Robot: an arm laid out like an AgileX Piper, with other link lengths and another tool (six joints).
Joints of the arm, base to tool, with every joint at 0 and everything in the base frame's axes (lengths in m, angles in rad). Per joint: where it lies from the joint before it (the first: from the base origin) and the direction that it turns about. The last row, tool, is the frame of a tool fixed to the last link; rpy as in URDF.
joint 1: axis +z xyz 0 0 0.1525
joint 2: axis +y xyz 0 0 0
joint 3: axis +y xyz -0.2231 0 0.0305
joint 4: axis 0.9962 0 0.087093 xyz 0.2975 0 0.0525
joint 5: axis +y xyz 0 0 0
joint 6: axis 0.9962 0 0.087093 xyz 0.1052 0 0.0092
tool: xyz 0.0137 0 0.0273 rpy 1.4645 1.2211 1.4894
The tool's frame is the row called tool.
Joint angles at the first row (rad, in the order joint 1, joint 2, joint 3, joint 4, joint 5, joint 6):
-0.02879 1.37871 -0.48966 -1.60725 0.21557 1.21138
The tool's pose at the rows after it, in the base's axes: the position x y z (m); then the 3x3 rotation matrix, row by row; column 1 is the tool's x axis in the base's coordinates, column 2 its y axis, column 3 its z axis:
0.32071 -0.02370 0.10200; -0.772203 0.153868 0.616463; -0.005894 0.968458 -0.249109; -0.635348 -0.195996 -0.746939
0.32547 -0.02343 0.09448; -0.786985 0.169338 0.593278; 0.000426 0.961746 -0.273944; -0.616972 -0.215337 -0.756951
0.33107 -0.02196 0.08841; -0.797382 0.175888 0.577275; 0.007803 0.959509 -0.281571; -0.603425 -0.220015 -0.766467
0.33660 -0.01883 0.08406; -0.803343 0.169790 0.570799; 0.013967 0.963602 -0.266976; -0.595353 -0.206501 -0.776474
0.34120 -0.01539 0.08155; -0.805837 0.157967 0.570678; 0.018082 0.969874 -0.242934; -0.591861 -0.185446 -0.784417
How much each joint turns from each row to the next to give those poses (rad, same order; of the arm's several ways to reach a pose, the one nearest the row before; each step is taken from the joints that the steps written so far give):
0.01717 0.04936 -0.02294 0.01444 0.02766 0.00430
0.01572 0.05305 -0.02882 0.01563 0.03659 0.00099
0.01107 0.04803 -0.03088 0.01529 0.01541 0.00016
0.00595 0.03706 -0.02730 0.01162 -0.01113 0.00001
0.00213 0.02471 -0.02076 0.00714 -0.02330 0.00001

